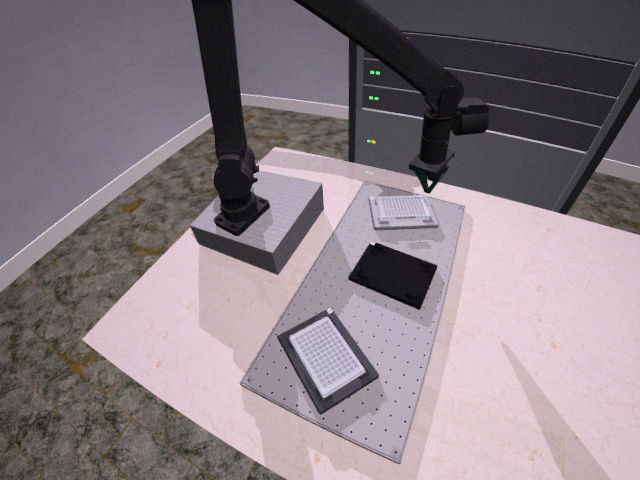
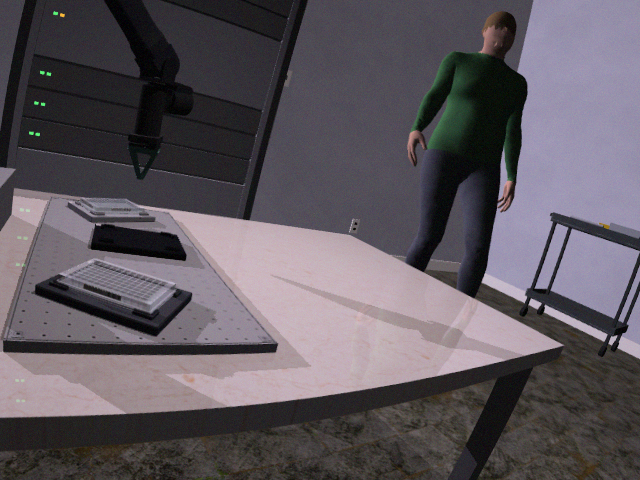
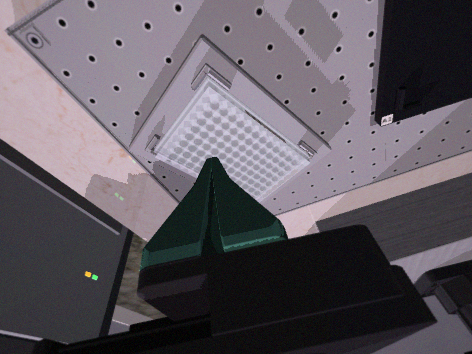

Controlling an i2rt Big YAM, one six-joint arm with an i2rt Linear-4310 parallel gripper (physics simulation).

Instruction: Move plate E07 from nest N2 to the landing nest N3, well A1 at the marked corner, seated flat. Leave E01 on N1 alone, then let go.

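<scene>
One white well plate lies in the light grey nest at the board's far end, between its corner clips, and looks level. Another well plate lies in the dark grey nest at the near end. The black middle nest holds no plate; its A1 tag shows. I cannot read any plate or nest name. My gripper is shut and empty, above and apart from the far plate.
The perforated board carries all three nests. The arm's base stands on a grey block beside it. A dark rack rises behind the table. A person and a cart are beyond the table.
</scene>
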